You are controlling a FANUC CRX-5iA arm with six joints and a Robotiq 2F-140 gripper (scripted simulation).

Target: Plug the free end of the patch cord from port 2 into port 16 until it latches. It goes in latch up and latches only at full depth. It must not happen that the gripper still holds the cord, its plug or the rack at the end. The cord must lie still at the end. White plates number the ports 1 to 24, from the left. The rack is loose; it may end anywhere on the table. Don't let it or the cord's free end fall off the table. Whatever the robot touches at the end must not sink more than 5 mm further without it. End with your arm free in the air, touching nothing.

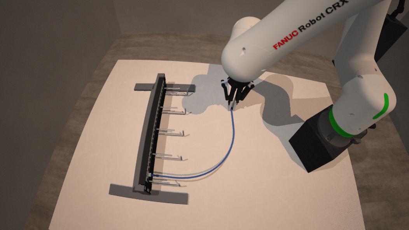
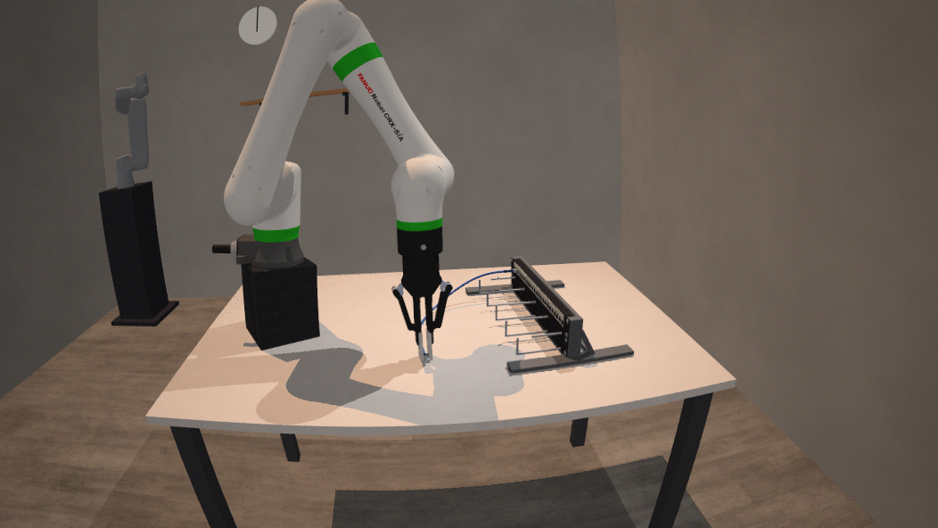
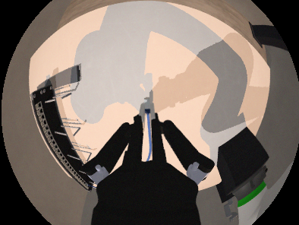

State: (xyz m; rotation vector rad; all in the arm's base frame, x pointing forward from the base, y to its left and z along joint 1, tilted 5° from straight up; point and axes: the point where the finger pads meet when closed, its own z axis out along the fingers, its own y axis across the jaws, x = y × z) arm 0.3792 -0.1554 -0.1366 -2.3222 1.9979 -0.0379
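My gripper is now 3 cm above the plug and 1 cm to the left of it.
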